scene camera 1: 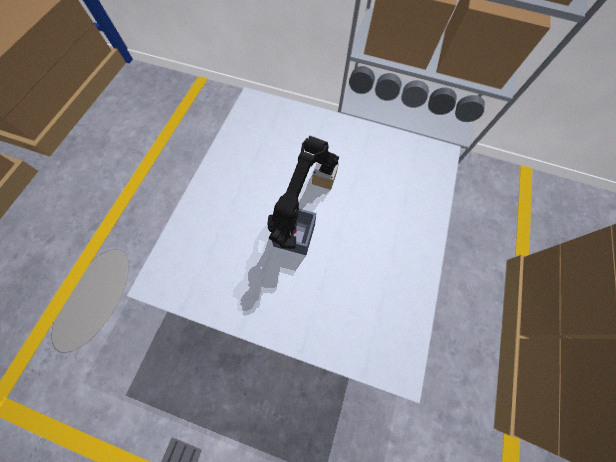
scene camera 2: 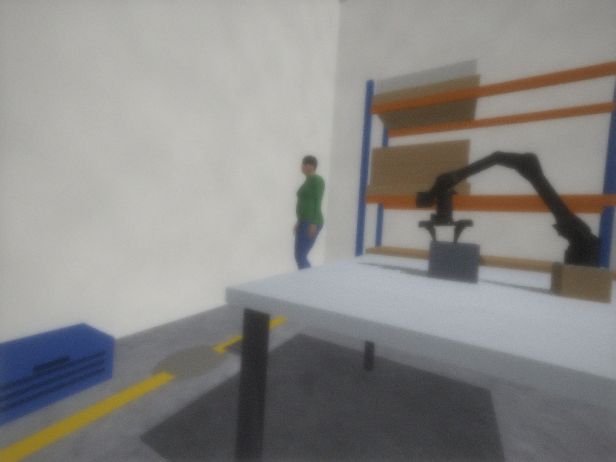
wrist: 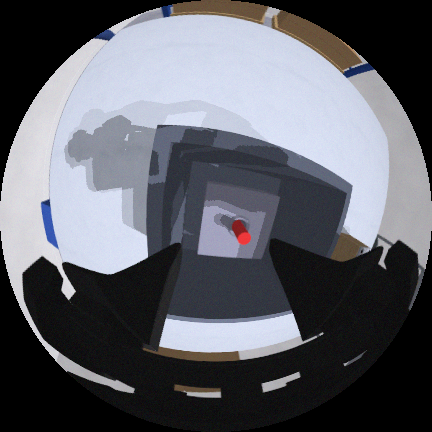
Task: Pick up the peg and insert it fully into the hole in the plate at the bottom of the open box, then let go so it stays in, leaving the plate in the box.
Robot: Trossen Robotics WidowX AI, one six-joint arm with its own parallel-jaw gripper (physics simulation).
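Seen in the pictures: gripper, fingertip midpoint: (scene camera 1: pixel 290 231) (wrist: pixel 225 247); arm's base at its link origin: (scene camera 1: pixel 327 168) (scene camera 2: pixel 581 265).
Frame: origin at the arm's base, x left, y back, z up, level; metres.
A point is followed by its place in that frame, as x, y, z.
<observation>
The red peg (scene camera 1: pixel 294 231) {-0.020, -0.354, -0.029} (wrist: pixel 241 231) {-0.026, -0.355, -0.013} stands in the hole of the pale plate (scene camera 1: pixel 301 235) {0.016, -0.356, -0.040} (wrist: pixel 212 242) {0.007, -0.374, -0.041}, looking roughly upright. How deep it sits cannot be told. The plate lies on the floor of the open dark grey box (scene camera 1: pixel 311 232) {0.057, -0.342, 0.007} (scene camera 2: pixel 454 262) {0.057, -0.334, -0.030} (wrist: pixel 155 200) {-0.050, -0.428, 0.039}. My gripper (scene camera 2: pixel 445 240) {-0.026, -0.378, 0.026} (wrist: pixel 225 247) {-0.026, -0.378, 0.026} is open and empty. It points down just above the box's rim, with the peg below it, apart from both fingers. In scene camera 1 the arm hides the fingertips and part of the box. In scene camera 2 the box wall hides the peg and plate.
The box stands on the white table (scene camera 1: pixel 370 250) {0.336, -0.278, -0.099} (scene camera 2: pixel 320 290) {0.555, -0.605, -0.099} (wrist: pixel 225 65) {-0.288, -0.436, -0.099}. A small brown box (scene camera 1: pixel 323 181) {0.004, -0.053, -0.040} (scene camera 2: pixel 585 283) {0.045, 0.001, -0.049} (wrist: pixel 346 247) {-0.033, -0.056, -0.043} stands by the arm's base. A person (scene camera 2: pixel 310 200) in green stands beyond the table. Shelves with cartons stand by the walls.
</observation>
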